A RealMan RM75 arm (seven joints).
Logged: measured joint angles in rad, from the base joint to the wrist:
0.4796, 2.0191, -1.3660, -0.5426, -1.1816, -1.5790, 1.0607
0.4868, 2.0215, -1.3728, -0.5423, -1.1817, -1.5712, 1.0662
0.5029, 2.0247, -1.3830, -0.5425, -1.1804, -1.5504, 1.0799
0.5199, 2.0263, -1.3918, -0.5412, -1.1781, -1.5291, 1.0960
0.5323, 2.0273, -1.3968, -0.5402, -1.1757, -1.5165, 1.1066
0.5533, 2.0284, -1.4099, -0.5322, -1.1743, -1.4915, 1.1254
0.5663, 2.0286, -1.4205, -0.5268, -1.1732, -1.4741, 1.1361
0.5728, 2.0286, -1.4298, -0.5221, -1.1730, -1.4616, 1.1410
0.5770, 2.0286, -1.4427, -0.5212, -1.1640, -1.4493, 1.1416
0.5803, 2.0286, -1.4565, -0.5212, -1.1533, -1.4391, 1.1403
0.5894, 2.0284, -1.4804, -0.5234, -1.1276, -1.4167, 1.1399
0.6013, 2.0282, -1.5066, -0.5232, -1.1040, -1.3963, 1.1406
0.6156, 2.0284, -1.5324, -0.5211, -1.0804, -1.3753, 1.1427
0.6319, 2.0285, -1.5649, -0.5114, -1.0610, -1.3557, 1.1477
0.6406, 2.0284, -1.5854, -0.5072, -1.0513, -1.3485, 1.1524
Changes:
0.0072, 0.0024, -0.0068, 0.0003, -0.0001, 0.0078, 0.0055
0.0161, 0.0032, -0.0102, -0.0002, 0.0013, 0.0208, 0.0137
0.0170, 0.0016, -0.0088, 0.0013, 0.0023, 0.0213, 0.0161
0.0124, 0.0010, -0.0050, 0.0010, 0.0024, 0.0126, 0.0106
0.0210, 0.0011, -0.0131, 0.0080, 0.0014, 0.0250, 0.0188
0.0130, 0.0002, -0.0106, 0.0054, 0.0011, 0.0174, 0.0107
0.0065, 0.0000, -0.0093, 0.0047, 0.0002, 0.0125, 0.0049
0.0042, 0.0000, -0.0129, 0.0009, 0.0090, 0.0123, 0.0006
0.0033, 0.0000, -0.0138, 0.0000, 0.0107, 0.0102, -0.0013
0.0091, -0.0002, -0.0239, -0.0022, 0.0257, 0.0224, -0.0004
0.0119, -0.0002, -0.0262, 0.0002, 0.0236, 0.0204, 0.0007
0.0143, 0.0002, -0.0258, 0.0021, 0.0236, 0.0210, 0.0021
0.0163, 0.0001, -0.0325, 0.0097, 0.0194, 0.0196, 0.0050
0.0087, -0.0001, -0.0205, 0.0042, 0.0097, 0.0072, 0.0047

